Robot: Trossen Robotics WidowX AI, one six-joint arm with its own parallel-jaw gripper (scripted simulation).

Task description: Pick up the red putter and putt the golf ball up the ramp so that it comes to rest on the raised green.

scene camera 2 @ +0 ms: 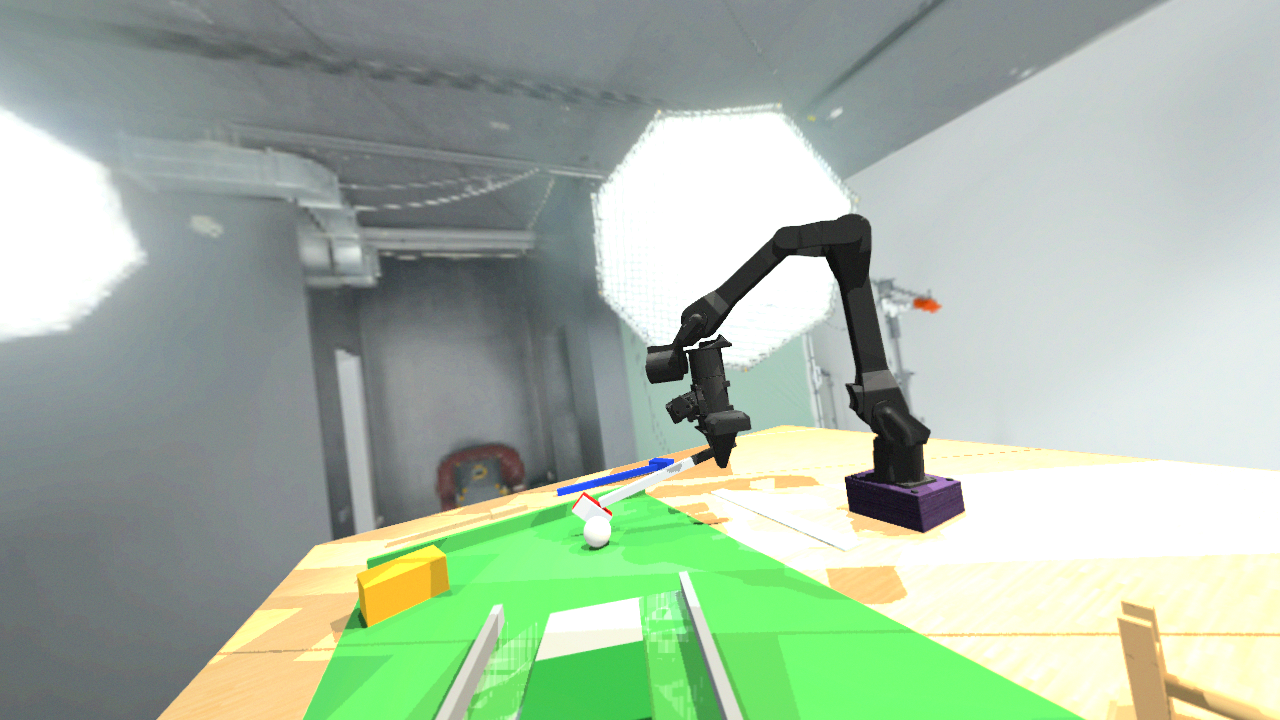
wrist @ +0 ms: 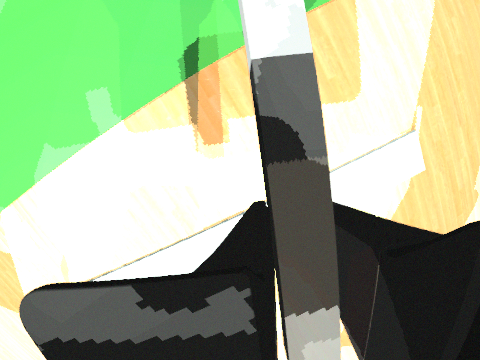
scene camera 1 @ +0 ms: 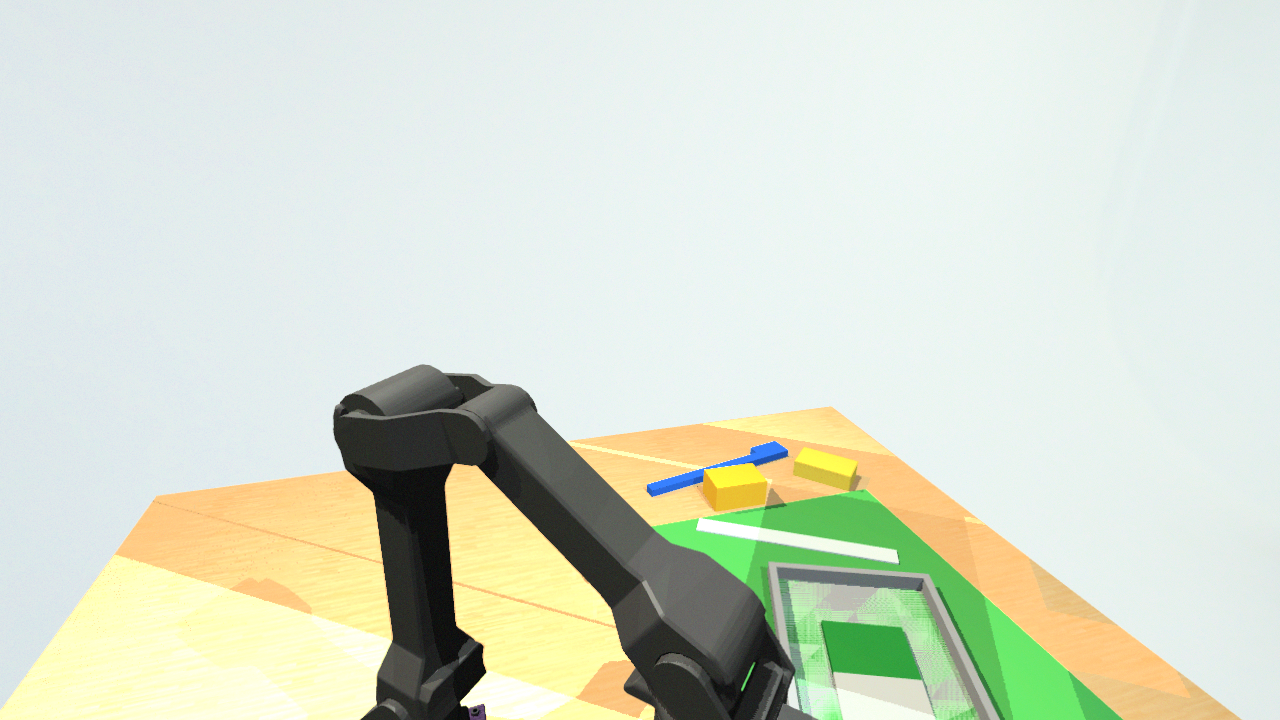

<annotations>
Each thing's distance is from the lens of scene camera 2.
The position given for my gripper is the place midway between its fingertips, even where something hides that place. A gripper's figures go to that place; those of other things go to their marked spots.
my gripper (scene camera 2: 722,467): 70 cm
yellow block (scene camera 2: 388,589): 63 cm
</annotations>
